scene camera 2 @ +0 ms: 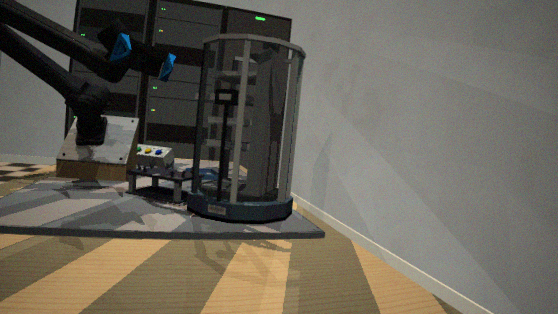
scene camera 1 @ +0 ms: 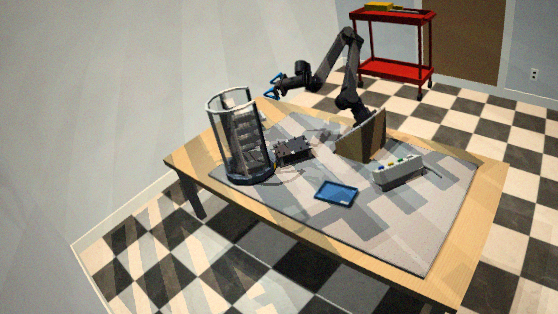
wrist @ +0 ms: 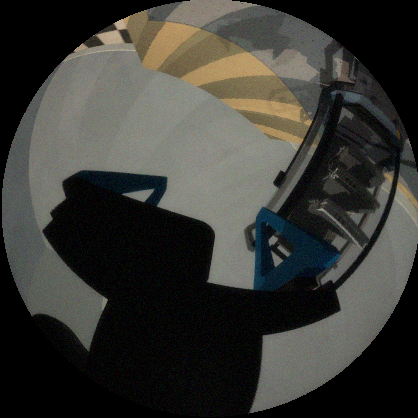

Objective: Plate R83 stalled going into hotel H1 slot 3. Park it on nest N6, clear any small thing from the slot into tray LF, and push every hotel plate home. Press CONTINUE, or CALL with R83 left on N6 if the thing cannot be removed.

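Seen in the pictures: gripper, fingertip midpoint: (scene camera 2: 151,61) (scene camera 1: 267,88) (wrist: 213,196); arm's base, origin of the base link: (scene camera 2: 92,132) (scene camera 1: 365,119).
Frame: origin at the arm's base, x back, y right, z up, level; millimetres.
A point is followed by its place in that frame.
Note:
My gripper (scene camera 1: 270,87) @[x -198, y 408, z 182 mm] (scene camera 2: 145,57) @[x -198, y 408, z 182 mm] (wrist: 213,196) @[x -198, y 408, z 182 mm] is open, its blue fingers wide apart with nothing between them. It is raised near the top of the round glazed tower of the hotel (scene camera 1: 252,176) @[x -496, y 303, z -94 mm] (scene camera 2: 240,209) @[x -398, y 515, z -105 mm]. In the wrist view one finger overlaps the tower's pale inner shelves (wrist: 345,225) @[x -323, y 332, z 124 mm]. R83, slot 3 and any small thing in it cannot be told apart. A low dark stand with pegs (scene camera 1: 294,146) @[x -247, y 256, z -76 mm] (scene camera 2: 160,173) @[x -235, y 296, z -76 mm], seemingly the nest, stands beside the tower. The blue tray (scene camera 1: 336,194) @[x -384, y -62, z -133 mm] lies flat on the mat. The button box (scene camera 1: 398,170) @[x -197, y -259, z -72 mm] (scene camera 2: 155,156) @[x -205, y -169, z -86 mm] has coloured buttons.
The arm's base is on a slanted board with a wooden side (scene camera 1: 362,142) @[x -140, y -55, z -28 mm] (scene camera 2: 92,170) @[x -26, y 94, z -111 mm], behind the stand and the button box. A black handle post (scene camera 2: 224,145) shows at the tower's side. A grey wall rises beside the table. A red cart (scene camera 1: 392,68) stands beyond.

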